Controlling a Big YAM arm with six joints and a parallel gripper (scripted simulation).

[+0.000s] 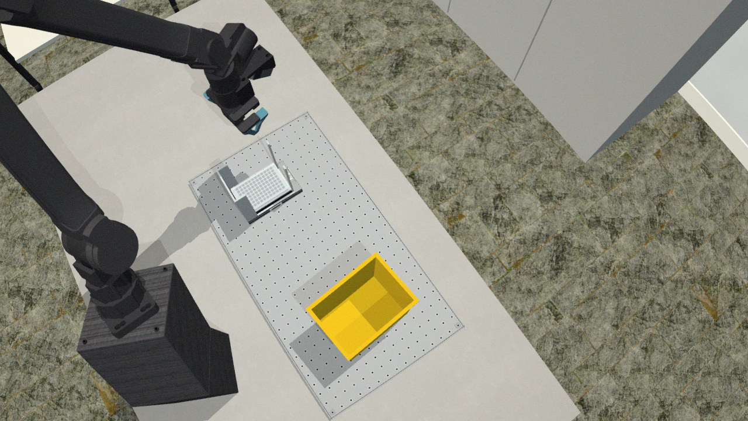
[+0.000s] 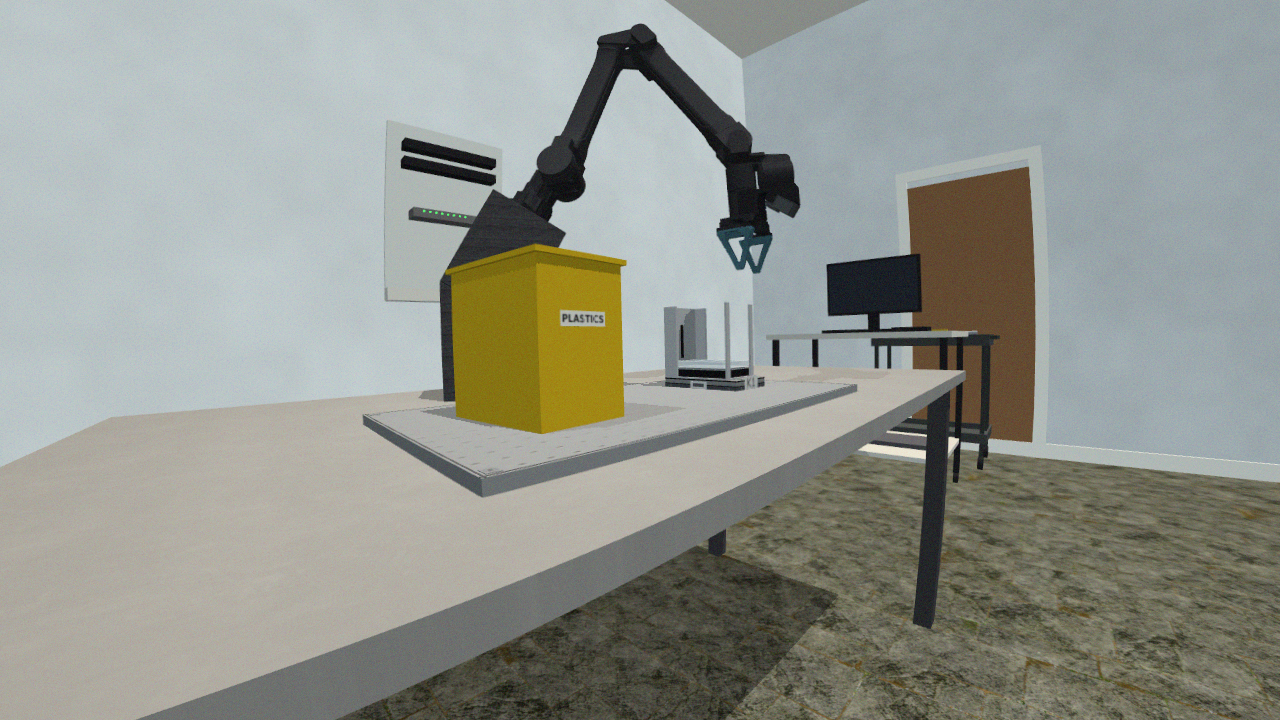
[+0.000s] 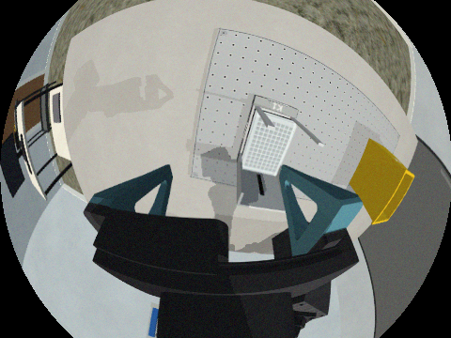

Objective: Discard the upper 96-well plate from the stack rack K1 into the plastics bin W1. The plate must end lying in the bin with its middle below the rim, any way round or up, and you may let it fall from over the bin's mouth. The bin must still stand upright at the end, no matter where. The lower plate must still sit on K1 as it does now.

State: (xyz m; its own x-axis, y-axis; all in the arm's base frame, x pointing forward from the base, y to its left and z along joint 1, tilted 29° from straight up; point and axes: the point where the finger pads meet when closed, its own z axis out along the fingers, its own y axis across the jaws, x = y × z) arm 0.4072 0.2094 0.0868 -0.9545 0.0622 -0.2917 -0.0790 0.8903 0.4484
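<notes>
My gripper is now 5 cm past the white 96-well plate, 8 cm to the left of it and 19 cm above it. From my hand the other things lie so: yellow plastics bin W1: 7 cm behind, 47 cm to the right, 14 cm below; then black plate: 5 cm behind, 8 cm to the right, 20 cm below.
</notes>
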